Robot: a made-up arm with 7 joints.
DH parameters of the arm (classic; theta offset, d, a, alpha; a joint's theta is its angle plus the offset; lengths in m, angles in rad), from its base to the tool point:
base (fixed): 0 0.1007 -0.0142 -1.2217
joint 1: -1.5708 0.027 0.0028 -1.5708
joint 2: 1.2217 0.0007 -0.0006 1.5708
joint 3: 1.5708 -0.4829 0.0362 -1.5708
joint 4: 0 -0.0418 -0.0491 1.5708
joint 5: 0 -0.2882 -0.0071 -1.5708
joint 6: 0 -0.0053 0.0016 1.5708
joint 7: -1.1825 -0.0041 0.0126 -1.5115
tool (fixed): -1.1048 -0.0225 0 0
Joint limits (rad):
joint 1: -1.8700..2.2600
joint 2: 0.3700..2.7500
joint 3: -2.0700..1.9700
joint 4: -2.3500..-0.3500
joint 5: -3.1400..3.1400
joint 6: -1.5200..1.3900
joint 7: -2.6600..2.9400
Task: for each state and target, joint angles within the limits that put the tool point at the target. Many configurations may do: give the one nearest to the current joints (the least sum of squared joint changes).
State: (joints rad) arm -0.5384 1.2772 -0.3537 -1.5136 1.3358 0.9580 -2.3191
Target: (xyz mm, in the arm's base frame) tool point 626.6 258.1 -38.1
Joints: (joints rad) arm -0.8620 0.8604 -0.4123 -1.2867 1.3372 0.9483 -2.3565
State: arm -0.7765 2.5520 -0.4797 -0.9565 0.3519 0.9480 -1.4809
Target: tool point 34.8 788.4 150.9
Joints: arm -0.0393 1.7778 -0.8981 -0.5615 0.4269 0.8869 -1.4224
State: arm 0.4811 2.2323 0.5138 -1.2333 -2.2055 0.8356 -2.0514
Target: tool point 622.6 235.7 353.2
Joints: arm 1.0756 2.7500 1.0832 -1.0201 -2.1929 0.7559 -2.2695
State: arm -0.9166 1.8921 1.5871 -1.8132 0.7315 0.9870 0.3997
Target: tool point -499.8 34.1 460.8
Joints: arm -1.0396 2.6794 1.6893 -1.6740 0.7061 0.9730 0.4273
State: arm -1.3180 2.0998 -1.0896 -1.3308 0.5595 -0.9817 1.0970
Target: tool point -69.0 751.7 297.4
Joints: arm -1.4290 2.2300 -1.6297 -0.7007 0.4308 -0.9381 0.8978
